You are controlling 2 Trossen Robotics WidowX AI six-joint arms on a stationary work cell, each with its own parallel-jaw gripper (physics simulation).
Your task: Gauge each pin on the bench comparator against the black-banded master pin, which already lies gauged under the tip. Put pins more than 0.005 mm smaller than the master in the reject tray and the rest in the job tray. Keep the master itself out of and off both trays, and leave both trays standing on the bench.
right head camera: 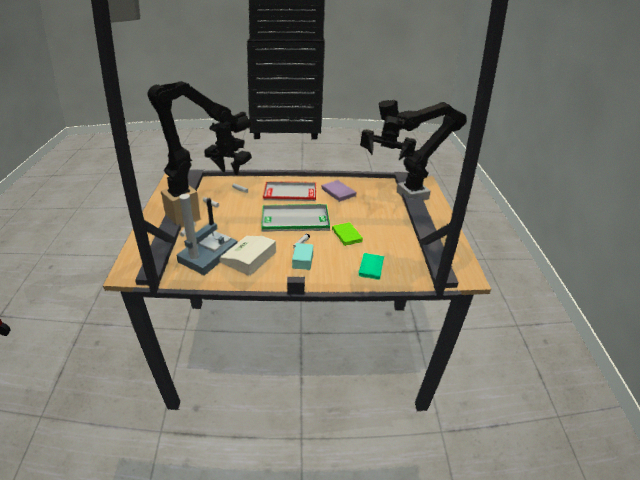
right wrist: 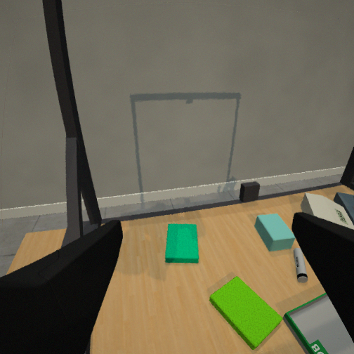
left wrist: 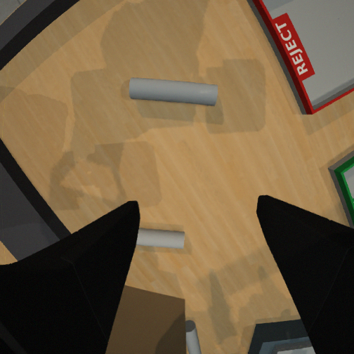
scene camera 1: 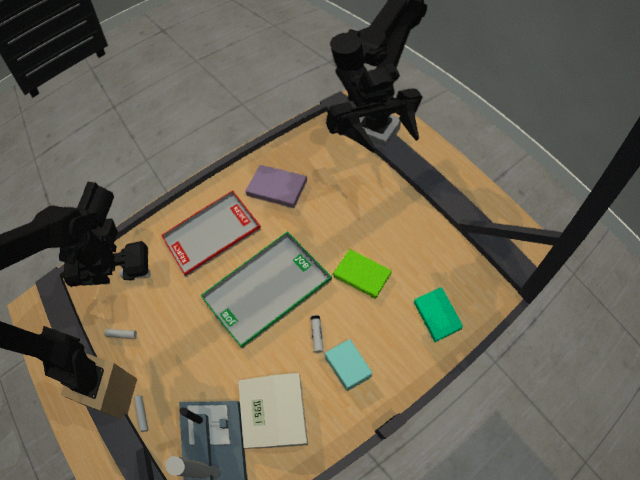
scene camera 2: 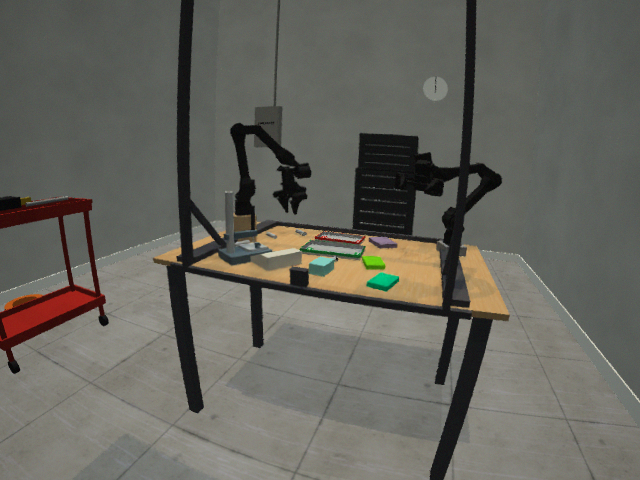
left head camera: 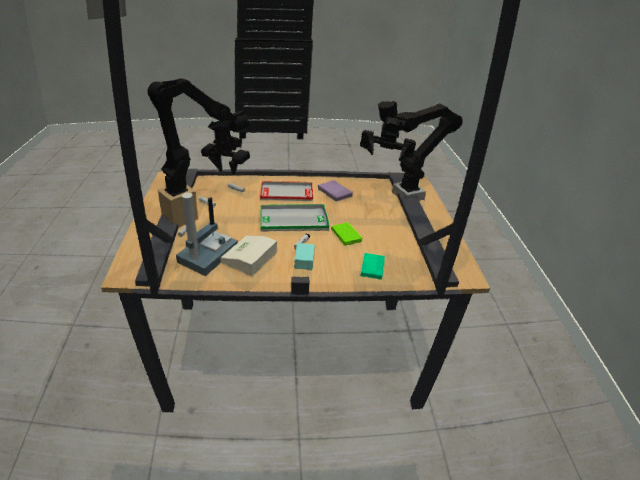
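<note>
My left gripper (left head camera: 226,167) (left wrist: 197,206) is open and empty, high above the table's back left. Below it a thick grey pin (left head camera: 236,187) (left wrist: 173,91) lies left of the red-rimmed reject tray (left head camera: 286,191) (scene camera 1: 211,235). A second pin (scene camera 1: 120,333) (left wrist: 161,238) and a third (scene camera 1: 141,413) (left wrist: 192,337) lie near the wooden block. The green-rimmed job tray (scene camera 1: 266,289) and the reject tray are empty. The comparator (left head camera: 204,265) (left wrist: 270,332) stands front left beside its cream readout box (scene camera 1: 279,413); I cannot tell whether a pin lies under its tip. My right gripper (left head camera: 387,153) (right wrist: 207,225) is open and empty, raised at back right.
A marker with a black end (scene camera 1: 316,335) lies between the job tray and a turquoise block (scene camera 1: 348,364). A lime block (scene camera 1: 362,273), a green block (scene camera 1: 438,315) and a purple block (scene camera 1: 276,186) lie farther right. The wooden block (left head camera: 170,206) is under my left arm's base.
</note>
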